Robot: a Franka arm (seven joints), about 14 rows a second.
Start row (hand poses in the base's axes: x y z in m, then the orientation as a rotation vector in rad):
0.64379, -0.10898, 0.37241, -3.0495, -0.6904, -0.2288
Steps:
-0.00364, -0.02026, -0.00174, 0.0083, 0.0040, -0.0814
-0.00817, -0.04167, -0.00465, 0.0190, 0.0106, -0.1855
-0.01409, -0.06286, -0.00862, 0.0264, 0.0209, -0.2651
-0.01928, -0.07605, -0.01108, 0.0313, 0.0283, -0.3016
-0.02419, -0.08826, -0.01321, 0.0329, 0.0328, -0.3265
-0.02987, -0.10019, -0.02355, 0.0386, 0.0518, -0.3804
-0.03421, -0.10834, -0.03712, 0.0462, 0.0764, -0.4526
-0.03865, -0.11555, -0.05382, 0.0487, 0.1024, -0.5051
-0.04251, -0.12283, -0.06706, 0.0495, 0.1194, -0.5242
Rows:
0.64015, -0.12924, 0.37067, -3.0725, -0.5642, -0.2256
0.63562, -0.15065, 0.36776, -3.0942, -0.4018, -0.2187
0.62970, -0.17184, 0.36379, -3.1051, -0.2772, -0.2047
0.62451, -0.18503, 0.36133, -3.1067, -0.2196, -0.1946
0.61960, -0.19724, 0.35920, -3.1089, -0.1807, -0.1880
0.61392, -0.20917, 0.34886, -3.1085, -0.0959, -0.1602
0.60958, -0.21732, 0.33529, -3.1042, 0.0174, -0.1243
0.60514, -0.22453, 0.31859, -3.0998, 0.0992, -0.0851
0.60128, -0.23181, 0.30535, -3.0963, 0.1290, -0.0595

